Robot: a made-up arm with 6 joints.
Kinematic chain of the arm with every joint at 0, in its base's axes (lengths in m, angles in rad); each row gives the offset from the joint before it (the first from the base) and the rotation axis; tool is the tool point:
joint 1: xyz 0 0 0.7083 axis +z
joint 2: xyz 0.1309 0 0 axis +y
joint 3: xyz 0 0 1.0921 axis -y
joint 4: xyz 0 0 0.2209 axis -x
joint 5: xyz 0.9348 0 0 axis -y
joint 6: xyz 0.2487 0 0 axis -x
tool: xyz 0 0 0
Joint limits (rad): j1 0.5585..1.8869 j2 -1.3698..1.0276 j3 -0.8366..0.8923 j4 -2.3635..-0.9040 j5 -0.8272..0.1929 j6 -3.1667..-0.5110
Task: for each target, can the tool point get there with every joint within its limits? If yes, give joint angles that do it. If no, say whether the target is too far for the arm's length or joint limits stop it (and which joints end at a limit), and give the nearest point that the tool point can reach.
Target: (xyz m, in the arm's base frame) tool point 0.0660 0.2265 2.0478
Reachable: yes | joints 0.6659 -0.9346 -0.5593 -2.0838 -0.6865 -1.0418
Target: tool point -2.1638 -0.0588 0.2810
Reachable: no: joint limits stop it (at a limit: joint 1, joint 2, joint 3, joint 5) | nearest point -1.6882 -0.8884 1.5611 | short by 1.598 m
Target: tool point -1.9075 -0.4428 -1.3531
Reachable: no: too far | nearest point -0.4600 0.8280 0.1604 | short by 2.450 m
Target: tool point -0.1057 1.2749 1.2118
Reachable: yes | joints 1.6226 0.0921 -0.5946 -1.3586 -0.1634 -2.8486
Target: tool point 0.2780 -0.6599 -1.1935
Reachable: no: joint limits stop it (at a limit: joint 1, joint 2, joint 3, joint 5) | nearest point 0.7869 0.4499 0.0896 | short by 1.771 m
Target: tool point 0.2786 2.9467 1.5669
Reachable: no: too far | nearest point 0.2132 2.2548 1.3855 | short by 0.718 m
